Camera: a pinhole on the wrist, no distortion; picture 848 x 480 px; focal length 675.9 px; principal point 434.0 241.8 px. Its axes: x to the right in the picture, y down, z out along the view. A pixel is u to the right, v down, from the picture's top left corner.
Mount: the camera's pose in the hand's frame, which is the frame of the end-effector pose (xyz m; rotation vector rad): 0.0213 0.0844 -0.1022 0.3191 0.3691 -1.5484
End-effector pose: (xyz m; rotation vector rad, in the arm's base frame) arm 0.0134 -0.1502 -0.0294 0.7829 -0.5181 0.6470
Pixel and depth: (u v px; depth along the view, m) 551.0 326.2 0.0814
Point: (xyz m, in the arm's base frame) 0.0173 -0.0920 -0.0113
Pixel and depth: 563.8 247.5 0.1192
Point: 0.0227 -0.1315 -0.0093
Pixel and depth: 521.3 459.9 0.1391
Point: 0.0528 -0.1332 0.0286
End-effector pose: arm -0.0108 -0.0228 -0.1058 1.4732 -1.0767 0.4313
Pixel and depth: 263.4 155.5 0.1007
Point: -0.0570 -0.0189 -0.0593
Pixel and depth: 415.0 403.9 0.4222
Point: 0.0366 -0.3427 -0.1135
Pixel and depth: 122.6 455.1 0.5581
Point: -0.1251 -0.5585 -0.0062
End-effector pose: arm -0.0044 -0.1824 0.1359 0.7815 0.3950 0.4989
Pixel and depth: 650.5 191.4 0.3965
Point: 0.1563 -0.4168 0.1191
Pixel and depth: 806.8 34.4 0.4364
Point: 0.1000 -0.5431 0.0397
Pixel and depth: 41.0 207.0 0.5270
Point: 0.2264 -0.3771 0.5645
